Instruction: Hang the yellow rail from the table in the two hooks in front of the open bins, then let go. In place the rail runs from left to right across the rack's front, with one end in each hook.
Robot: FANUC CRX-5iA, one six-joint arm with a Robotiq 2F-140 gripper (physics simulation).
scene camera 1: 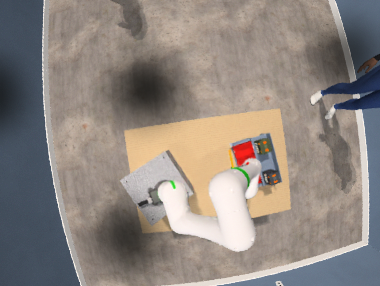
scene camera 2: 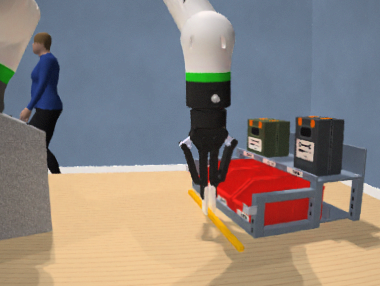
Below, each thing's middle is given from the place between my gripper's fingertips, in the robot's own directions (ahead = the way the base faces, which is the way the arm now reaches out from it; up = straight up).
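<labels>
Taking the dark grey case (scene camera 2: 318,149), I find that my hand is 16 cm below it, 22 cm short of it and 9 cm to the left of it.
</labels>
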